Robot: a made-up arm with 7 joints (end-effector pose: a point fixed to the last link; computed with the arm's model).
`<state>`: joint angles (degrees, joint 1 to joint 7).
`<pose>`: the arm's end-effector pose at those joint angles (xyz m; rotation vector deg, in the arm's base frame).
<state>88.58 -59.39 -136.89 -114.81 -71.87 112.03 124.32</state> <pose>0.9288 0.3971 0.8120 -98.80 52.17 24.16</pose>
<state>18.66 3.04 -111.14 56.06 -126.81 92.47 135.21</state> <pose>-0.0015 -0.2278 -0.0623 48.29 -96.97 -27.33</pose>
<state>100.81 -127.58 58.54 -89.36 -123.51 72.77 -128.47</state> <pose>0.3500 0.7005 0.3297 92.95 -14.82 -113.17</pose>
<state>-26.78 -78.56 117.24 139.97 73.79 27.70 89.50</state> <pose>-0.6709 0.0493 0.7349 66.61 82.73 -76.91</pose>
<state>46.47 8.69 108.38 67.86 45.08 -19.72 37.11</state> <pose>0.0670 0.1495 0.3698 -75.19 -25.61 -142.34</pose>
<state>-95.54 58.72 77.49 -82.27 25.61 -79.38 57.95</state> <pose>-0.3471 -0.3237 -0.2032 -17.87 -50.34 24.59</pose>
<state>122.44 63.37 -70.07 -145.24 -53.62 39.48 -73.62</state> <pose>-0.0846 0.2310 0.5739 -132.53 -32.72 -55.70</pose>
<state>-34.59 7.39 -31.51 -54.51 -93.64 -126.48 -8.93</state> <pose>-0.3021 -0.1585 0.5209 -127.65 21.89 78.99</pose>
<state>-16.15 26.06 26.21 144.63 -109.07 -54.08 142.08</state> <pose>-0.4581 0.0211 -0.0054 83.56 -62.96 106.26</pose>
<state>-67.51 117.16 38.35 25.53 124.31 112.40 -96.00</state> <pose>-1.1376 -0.2739 0.2124 60.16 46.29 -51.96</pose>
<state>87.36 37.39 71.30 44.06 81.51 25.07 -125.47</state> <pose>0.3100 0.0736 0.1931 79.09 -64.87 -61.00</pose>
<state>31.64 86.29 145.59 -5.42 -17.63 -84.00 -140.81</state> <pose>-0.3296 -0.3234 0.7486 1.94 31.11 17.73</pose>
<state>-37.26 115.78 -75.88 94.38 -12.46 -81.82 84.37</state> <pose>-0.3880 -0.2367 0.3471 -4.19 61.81 -40.36</pose>
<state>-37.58 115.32 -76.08 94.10 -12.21 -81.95 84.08</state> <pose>-0.3901 -0.2367 0.3429 -4.18 60.89 -39.51</pose>
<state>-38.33 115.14 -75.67 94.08 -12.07 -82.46 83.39</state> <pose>-0.3937 -0.2385 0.3335 -3.86 59.93 -38.81</pose>
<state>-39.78 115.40 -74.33 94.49 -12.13 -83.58 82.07</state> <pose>-0.3994 -0.2432 0.3155 -2.97 58.85 -38.33</pose>
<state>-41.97 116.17 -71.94 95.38 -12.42 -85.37 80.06</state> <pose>-0.4075 -0.2508 0.2878 -1.40 57.66 -38.18</pose>
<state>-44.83 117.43 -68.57 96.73 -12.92 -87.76 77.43</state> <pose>-0.4177 -0.2603 0.2509 0.91 56.34 -38.46</pose>
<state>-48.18 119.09 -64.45 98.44 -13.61 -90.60 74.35</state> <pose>-0.4296 -0.2701 0.2064 3.98 54.85 -39.21</pose>
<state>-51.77 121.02 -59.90 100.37 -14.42 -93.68 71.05</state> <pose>-0.4424 -0.2781 0.1572 7.66 53.20 -40.44</pose>
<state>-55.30 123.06 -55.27 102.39 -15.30 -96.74 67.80</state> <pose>-0.4548 -0.2829 0.1073 11.69 51.52 -42.08</pose>
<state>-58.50 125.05 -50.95 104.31 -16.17 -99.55 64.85</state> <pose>-0.4655 -0.2838 0.0609 15.69 49.89 -43.96</pose>
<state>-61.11 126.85 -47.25 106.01 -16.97 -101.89 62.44</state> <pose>-0.4741 -0.2818 0.0223 19.28 48.60 -45.91</pose>
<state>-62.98 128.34 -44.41 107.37 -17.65 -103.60 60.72</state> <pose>-0.4803 -0.2784 -0.0055 22.11 47.77 -47.72</pose>
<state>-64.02 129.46 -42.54 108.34 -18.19 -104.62 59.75</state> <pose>-0.4847 -0.2754 -0.0211 24.01 47.53 -49.27</pose>
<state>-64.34 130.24 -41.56 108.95 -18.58 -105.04 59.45</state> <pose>-0.4877 -0.2738 -0.0259 25.01 47.82 -50.50</pose>
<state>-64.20 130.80 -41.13 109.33 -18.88 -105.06 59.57</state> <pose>-0.4901 -0.2734 -0.0237 25.43 48.48 -51.54</pose>
